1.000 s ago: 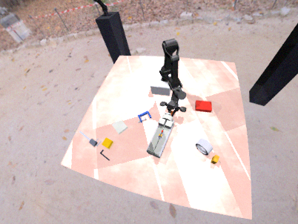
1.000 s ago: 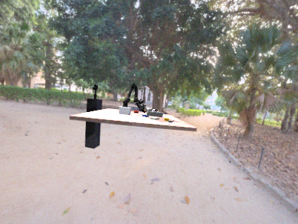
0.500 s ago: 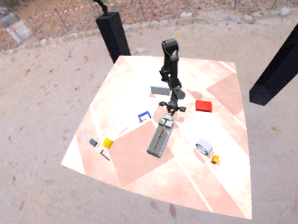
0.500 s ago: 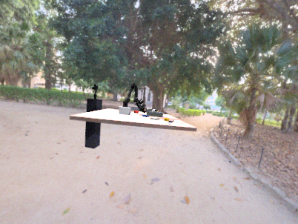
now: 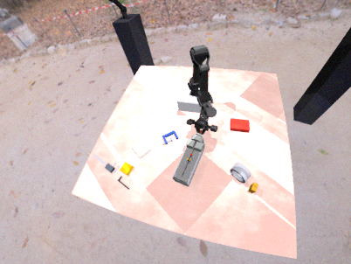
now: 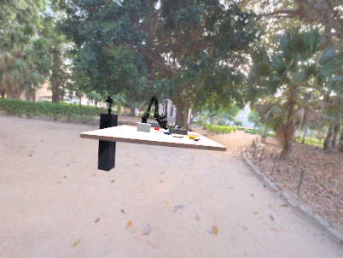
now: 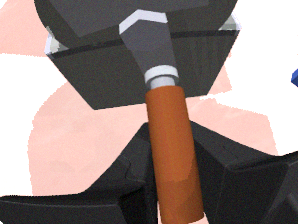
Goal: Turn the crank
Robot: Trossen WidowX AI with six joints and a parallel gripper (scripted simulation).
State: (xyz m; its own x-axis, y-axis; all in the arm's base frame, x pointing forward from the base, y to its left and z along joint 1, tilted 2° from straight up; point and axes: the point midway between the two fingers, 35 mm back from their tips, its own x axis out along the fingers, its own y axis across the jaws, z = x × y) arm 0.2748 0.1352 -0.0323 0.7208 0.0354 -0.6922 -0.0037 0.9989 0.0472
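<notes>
Right now my gripper tip is 140 mm short of the red pointer and 50 mm below it. Round my gripper tip: white tile: 180 mm ahead, 330 mm to the right, 20 mm below; crank handle: 20 mm behind, 30 mm above; red block: 190 mm behind, 220 mm to the left, 20 mm below.
</notes>
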